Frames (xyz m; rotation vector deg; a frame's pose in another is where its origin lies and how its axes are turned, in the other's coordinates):
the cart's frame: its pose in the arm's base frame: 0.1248 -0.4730 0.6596 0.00 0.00 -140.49
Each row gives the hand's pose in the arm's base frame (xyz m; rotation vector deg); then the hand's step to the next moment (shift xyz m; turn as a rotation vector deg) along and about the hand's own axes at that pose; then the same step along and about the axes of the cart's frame.
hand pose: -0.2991 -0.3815 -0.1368 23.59 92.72 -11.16
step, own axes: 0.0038 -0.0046 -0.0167 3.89 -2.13 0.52
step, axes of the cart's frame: 0.0118 -0.0129 -0.0027 1.38 0.90 -4.15
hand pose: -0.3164 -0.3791 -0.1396 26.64 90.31 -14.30
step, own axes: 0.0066 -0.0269 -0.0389 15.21 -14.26 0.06
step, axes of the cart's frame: 0.0400 -0.0250 -0.0073 11.59 4.16 -16.82
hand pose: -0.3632 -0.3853 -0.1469 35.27 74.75 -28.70
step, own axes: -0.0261 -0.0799 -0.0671 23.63 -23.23 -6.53
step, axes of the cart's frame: 0.0913 -0.0567 0.0050 19.96 0.15 -27.24
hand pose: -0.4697 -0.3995 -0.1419 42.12 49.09 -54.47
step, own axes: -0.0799 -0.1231 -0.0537 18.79 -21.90 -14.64
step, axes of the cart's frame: 0.1009 -0.1168 0.0248 16.21 -8.61 -26.65
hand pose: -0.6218 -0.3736 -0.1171 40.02 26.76 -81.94
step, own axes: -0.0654 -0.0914 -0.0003 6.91 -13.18 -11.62
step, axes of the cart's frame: 0.0443 -0.0989 0.0298 6.60 -9.23 -15.09
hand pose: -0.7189 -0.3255 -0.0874 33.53 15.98 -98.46
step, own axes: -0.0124 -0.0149 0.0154 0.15 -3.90 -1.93
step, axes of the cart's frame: 0.0084 -0.0153 0.0176 1.48 -3.45 -2.20
